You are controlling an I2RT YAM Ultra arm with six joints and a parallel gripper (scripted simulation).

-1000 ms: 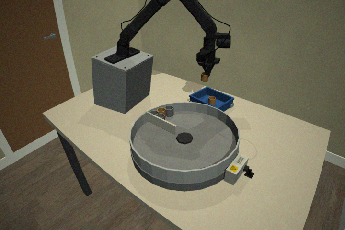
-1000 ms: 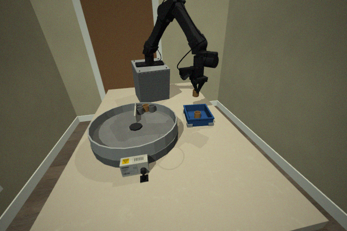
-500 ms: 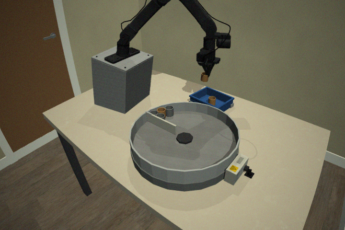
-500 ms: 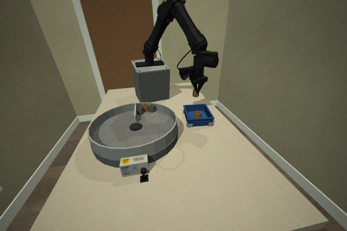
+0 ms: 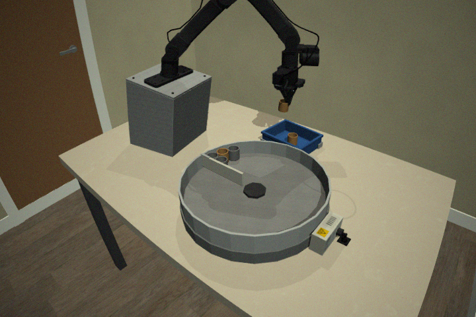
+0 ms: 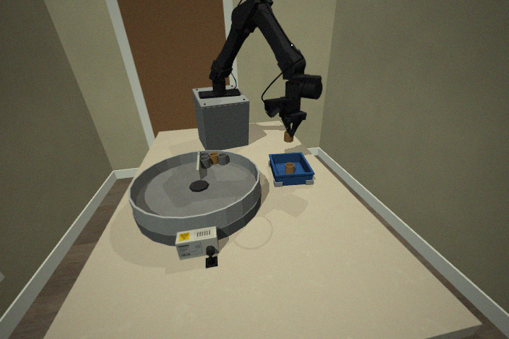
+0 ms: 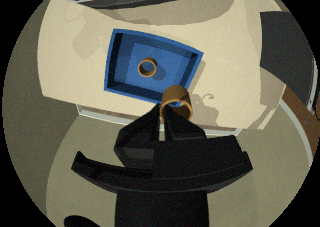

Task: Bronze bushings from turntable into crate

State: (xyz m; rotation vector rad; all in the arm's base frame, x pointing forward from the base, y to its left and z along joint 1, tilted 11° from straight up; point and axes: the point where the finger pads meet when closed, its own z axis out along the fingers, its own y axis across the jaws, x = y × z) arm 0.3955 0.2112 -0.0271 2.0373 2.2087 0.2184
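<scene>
Now: hand 140 mm above the blue crate, 30 mm short of it and 20 mm to the left of it. Also, from my hand: grey turntable: 390 mm to the right, 110 mm below, 80 mm ahead.
</scene>
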